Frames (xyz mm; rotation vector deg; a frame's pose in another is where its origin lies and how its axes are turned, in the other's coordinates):
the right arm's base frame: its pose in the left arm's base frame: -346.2 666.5 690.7 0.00 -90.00 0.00
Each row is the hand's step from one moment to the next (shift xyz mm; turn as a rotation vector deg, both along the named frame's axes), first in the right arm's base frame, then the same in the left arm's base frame.
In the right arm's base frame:
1: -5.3 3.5 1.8 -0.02 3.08 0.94
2: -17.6 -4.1 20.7 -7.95 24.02 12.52
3: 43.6 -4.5 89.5 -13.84 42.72 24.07
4: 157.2 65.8 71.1 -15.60 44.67 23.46
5: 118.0 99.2 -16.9 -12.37 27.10 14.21
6: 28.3 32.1 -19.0 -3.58 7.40 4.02
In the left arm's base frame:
1: -1.8 3.5 -5.3 -0.94 3.08 -0.02
2: -20.7 -4.1 -17.6 -12.52 24.02 -7.95
3: -89.5 -4.5 43.6 -24.07 42.72 -13.84
4: -71.1 65.8 157.2 -23.46 44.67 -15.60
5: 16.9 99.2 118.0 -14.21 27.10 -12.37
6: 19.0 32.1 28.3 -4.02 7.40 -3.58

